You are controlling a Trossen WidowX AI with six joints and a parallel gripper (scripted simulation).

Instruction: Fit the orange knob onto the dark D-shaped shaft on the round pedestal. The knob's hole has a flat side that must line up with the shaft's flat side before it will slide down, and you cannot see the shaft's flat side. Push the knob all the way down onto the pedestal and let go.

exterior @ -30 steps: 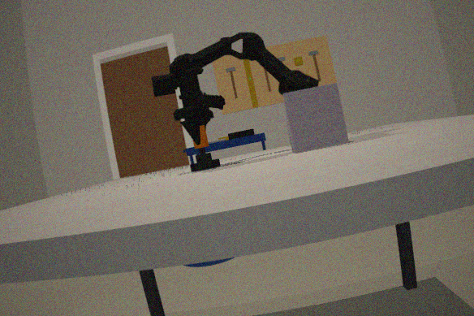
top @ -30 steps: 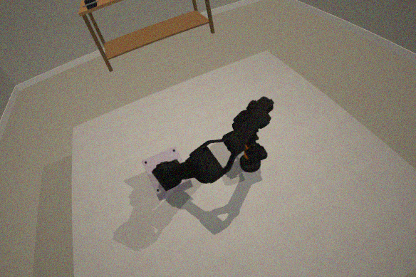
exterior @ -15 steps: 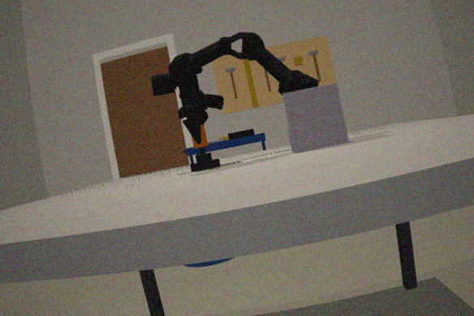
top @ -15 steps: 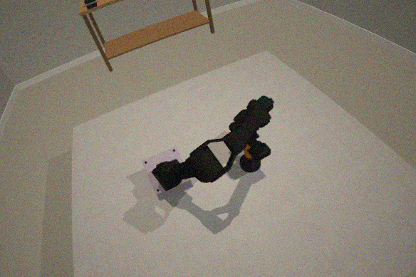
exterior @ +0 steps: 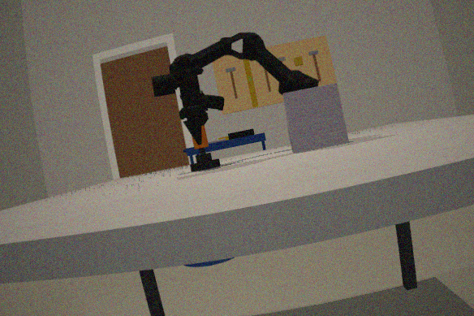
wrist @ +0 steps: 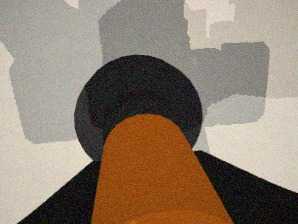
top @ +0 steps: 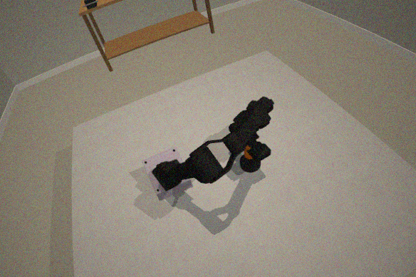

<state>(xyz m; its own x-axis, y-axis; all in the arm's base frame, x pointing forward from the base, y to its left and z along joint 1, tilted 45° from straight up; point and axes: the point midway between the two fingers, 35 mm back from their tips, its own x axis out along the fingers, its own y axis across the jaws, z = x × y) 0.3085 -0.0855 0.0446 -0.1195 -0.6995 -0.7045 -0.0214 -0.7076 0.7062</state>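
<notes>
The orange knob is 20 mm above my gripper tip. The rest, counted from my gripper tip: round pedestal 40 mm below.
</notes>
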